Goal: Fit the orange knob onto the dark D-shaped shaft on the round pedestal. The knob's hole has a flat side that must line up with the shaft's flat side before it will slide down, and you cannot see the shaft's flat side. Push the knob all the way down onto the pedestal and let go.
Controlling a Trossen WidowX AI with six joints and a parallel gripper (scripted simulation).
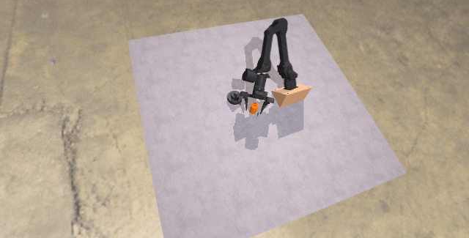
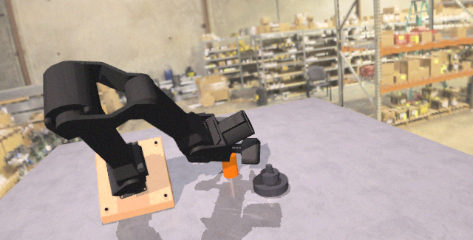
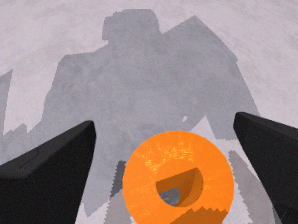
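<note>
Right now the orange knob is 20 mm behind my gripper tip, 30 mm to the right of it and 10 mm below it. Also, from my gripper tip: pedestal (40 mm ahead, 140 mm to the right, 10 mm below).
</note>
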